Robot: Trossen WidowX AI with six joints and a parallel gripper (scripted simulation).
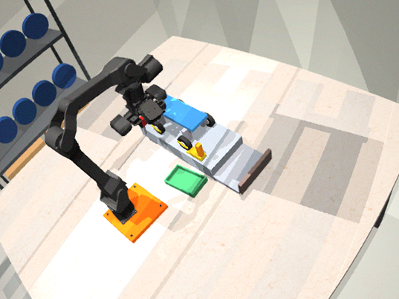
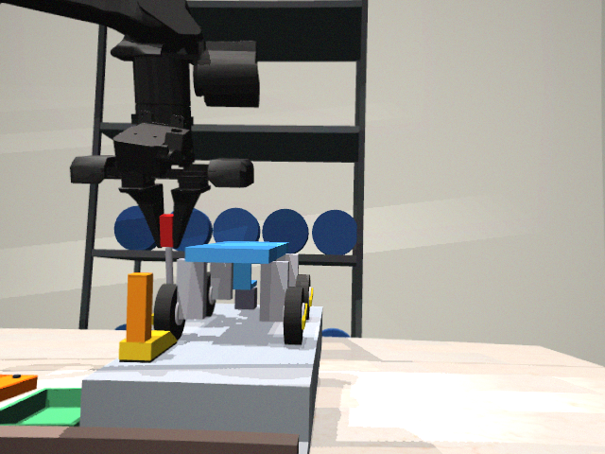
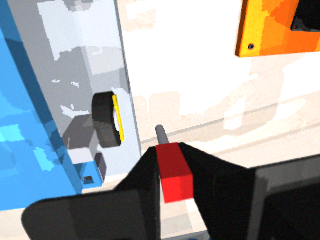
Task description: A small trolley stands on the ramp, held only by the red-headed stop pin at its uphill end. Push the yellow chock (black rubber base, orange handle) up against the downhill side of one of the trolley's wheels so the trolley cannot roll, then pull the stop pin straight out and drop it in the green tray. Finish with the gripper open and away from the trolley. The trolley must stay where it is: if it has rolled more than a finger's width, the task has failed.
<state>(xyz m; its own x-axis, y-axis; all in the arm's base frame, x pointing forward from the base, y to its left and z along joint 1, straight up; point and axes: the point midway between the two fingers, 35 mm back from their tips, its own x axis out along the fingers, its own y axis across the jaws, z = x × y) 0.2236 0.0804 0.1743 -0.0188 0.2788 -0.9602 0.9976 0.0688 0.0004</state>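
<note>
My gripper tip is 16 cm to the left of the green tray, 16 cm above it and 2 cm past it. Also, from my gripper tip: grey ramp: 11 cm below, 10 cm ahead, 6 cm to the right; trolley: 10 cm ahead, 5 cm to the right, 4 cm below; red-headed stop pin: right at my gripper tip.
</note>
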